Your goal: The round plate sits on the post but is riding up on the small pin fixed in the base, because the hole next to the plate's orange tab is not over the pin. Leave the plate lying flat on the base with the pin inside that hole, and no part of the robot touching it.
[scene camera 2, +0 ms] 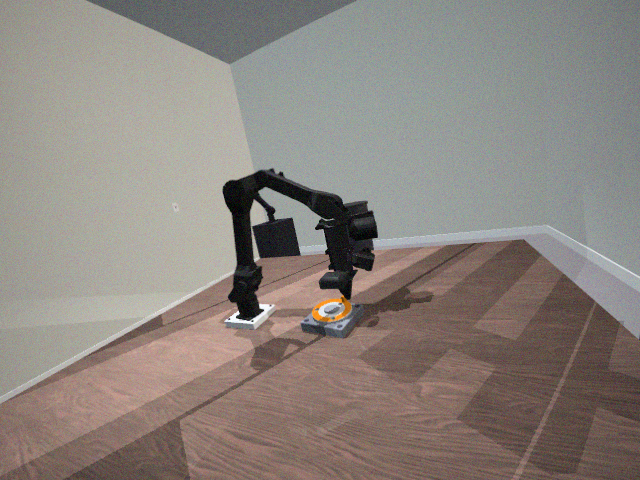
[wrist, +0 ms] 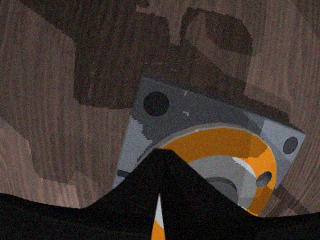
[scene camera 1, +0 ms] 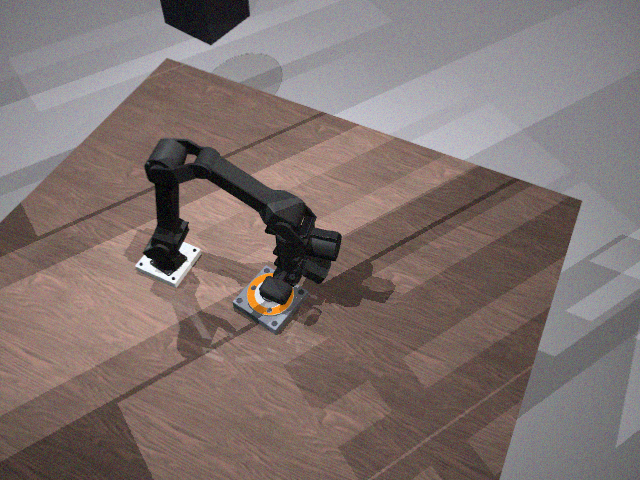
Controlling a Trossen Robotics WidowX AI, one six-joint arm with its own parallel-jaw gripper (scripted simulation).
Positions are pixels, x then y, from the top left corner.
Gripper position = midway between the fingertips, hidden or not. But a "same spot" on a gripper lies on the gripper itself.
gripper: scene camera 2; wrist; scene camera 1 292,285
same spot on gripper: (scene camera 2: 346,292) = (wrist: 193,170)
